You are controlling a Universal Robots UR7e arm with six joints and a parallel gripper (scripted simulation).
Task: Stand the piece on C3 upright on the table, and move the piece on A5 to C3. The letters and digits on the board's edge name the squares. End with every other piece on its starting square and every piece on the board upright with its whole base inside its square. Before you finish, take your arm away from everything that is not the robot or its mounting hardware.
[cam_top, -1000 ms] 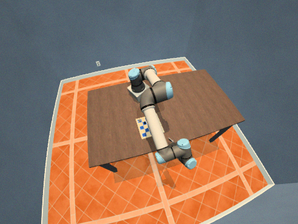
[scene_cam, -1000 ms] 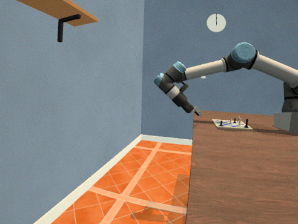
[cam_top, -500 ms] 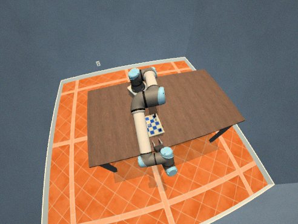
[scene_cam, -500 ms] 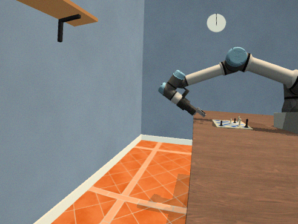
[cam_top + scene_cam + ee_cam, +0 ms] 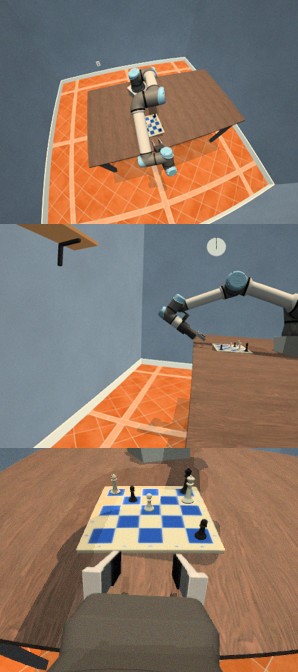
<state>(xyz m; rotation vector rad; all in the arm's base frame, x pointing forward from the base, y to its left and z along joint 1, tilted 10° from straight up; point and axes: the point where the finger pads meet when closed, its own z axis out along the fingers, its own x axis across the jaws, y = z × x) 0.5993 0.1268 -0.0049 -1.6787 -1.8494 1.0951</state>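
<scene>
Now: the small white piece 19 cm behind my hand, 4 cm to the right of it and 4 cm below it. The rest, counted from my hand: tall black piece: 28 cm behind, 3 cm below, 2 cm to the left; cream chessboard: 18 cm behind, 6 cm below, 4 cm to the right.
</scene>
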